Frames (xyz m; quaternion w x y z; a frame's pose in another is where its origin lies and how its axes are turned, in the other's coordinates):
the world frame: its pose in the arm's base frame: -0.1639 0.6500 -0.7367 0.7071 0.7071 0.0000 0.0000
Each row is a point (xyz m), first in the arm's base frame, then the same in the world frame.
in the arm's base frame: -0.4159 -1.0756 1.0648
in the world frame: -0.2520 1.8015 1.7256
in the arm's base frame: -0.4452 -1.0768 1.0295
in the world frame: -0.2813 1.7662 1.7268
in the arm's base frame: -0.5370 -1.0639 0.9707
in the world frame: -0.3731 1.7074 1.7139
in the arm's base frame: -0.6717 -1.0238 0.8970
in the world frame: -0.5078 1.6337 1.6738
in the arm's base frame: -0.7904 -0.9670 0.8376
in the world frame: -0.6265 1.5743 1.6170
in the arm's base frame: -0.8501 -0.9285 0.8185
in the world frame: -0.6862 1.5552 1.5785
